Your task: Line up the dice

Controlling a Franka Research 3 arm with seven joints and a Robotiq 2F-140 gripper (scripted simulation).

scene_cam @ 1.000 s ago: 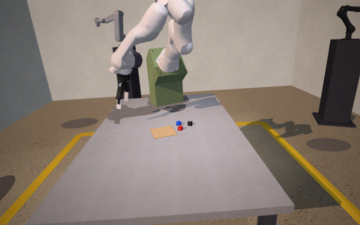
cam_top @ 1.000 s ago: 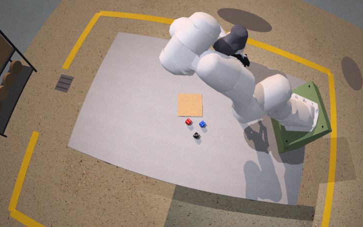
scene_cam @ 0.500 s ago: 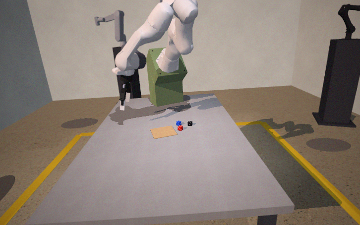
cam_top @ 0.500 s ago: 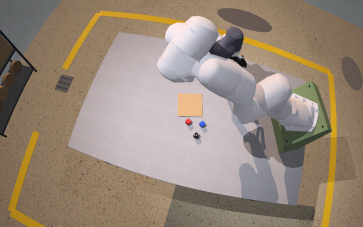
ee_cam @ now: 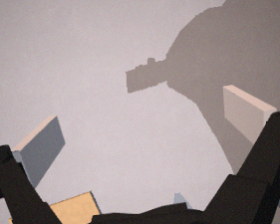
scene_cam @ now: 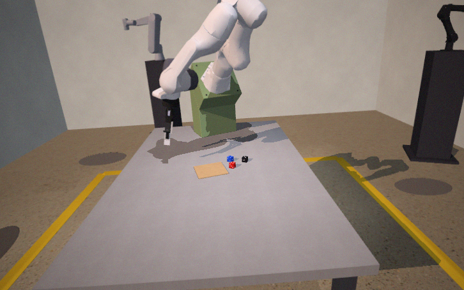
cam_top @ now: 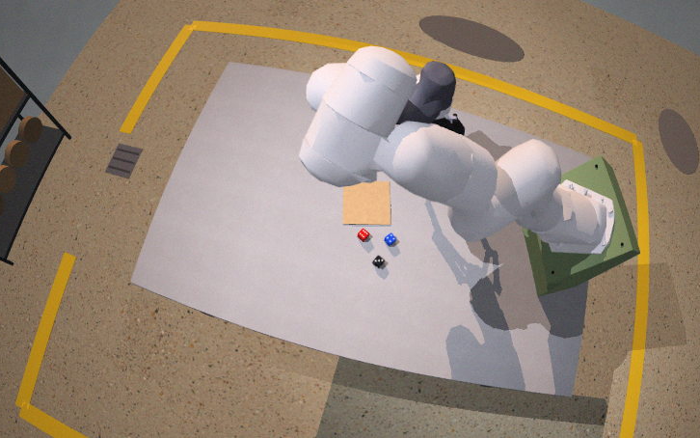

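My hand is 29 cm to the right of the blue die, 13 cm above it and 8 cm past it. Round my hand: red die 33 cm to the left, 13 cm below, 1 cm behind; tan mat 24 cm to the left, 14 cm below, 4 cm ahead; black die 37 cm to the left, 13 cm below, 9 cm behind.
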